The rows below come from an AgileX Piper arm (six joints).
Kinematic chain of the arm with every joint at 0, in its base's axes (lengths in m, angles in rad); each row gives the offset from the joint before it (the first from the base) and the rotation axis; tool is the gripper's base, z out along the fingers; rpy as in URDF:
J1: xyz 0 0 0.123 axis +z
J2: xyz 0 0 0 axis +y
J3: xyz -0.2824 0 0.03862 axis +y
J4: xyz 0.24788 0 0.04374 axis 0.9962 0 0.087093
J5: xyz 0 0 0 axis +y
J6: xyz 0.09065 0 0.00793 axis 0.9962 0 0.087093
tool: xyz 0 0 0 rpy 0 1.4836 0
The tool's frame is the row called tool.
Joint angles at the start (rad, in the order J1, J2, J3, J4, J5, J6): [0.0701, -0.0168, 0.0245, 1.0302, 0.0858, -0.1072]
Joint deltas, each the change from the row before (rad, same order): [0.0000, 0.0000, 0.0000, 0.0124, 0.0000, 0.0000]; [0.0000, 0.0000, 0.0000, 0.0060, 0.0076, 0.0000]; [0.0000, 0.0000, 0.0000, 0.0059, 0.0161, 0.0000]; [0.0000, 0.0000, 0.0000, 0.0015, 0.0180, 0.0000]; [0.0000, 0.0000, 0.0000, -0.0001, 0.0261, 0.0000]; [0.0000, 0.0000, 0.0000, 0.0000, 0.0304, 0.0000]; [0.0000, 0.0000, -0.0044, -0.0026, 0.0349, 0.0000]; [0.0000, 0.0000, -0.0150, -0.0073, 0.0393, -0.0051]
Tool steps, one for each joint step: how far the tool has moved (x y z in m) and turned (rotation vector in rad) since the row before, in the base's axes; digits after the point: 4 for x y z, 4 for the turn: [0.0000, 0.0000, 0.0001, 0.0123, 0.0009, 0.0010]; [-0.0001, 0.0006, -0.0003, 0.0052, 0.0042, 0.0070]; [-0.0002, 0.0013, -0.0007, 0.0042, 0.0083, 0.0144]; [-0.0002, 0.0014, -0.0008, -0.0004, 0.0089, 0.0157]; [-0.0004, 0.0020, -0.0012, -0.0028, 0.0127, 0.0226]; [-0.0005, 0.0023, -0.0014, -0.0031, 0.0148, 0.0264]; [-0.0009, 0.0026, -0.0001, -0.0060, 0.0124, 0.0300]; [-0.0015, 0.0028, 0.0031, -0.0156, 0.0024, 0.0334]
